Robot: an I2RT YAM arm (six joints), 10 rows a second.
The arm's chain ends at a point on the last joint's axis. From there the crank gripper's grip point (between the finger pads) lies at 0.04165 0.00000 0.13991 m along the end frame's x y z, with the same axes.
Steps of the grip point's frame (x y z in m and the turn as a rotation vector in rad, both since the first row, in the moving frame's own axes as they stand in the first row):
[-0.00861, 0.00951, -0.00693, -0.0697, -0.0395, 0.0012]
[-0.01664, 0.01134, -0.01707, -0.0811, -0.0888, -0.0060]
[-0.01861, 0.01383, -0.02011, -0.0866, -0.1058, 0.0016]
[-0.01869, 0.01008, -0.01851, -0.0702, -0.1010, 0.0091]
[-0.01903, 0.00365, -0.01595, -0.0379, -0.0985, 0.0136]
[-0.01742, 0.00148, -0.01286, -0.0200, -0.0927, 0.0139]
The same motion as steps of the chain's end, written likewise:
[-0.00305, -0.00034, -0.00812, -0.0697, -0.0395, 0.0012]
[-0.00412, 0.00008, -0.01976, -0.0811, -0.0888, -0.0060]
[-0.00361, 0.00151, -0.02319, -0.0866, -0.1058, 0.0016]
[-0.00434, -0.00018, -0.02164, -0.0702, -0.1010, 0.0091]
[-0.00503, -0.00219, -0.01926, -0.0379, -0.0985, 0.0136]
[-0.00427, -0.00184, -0.01608, -0.0200, -0.0927, 0.0139]

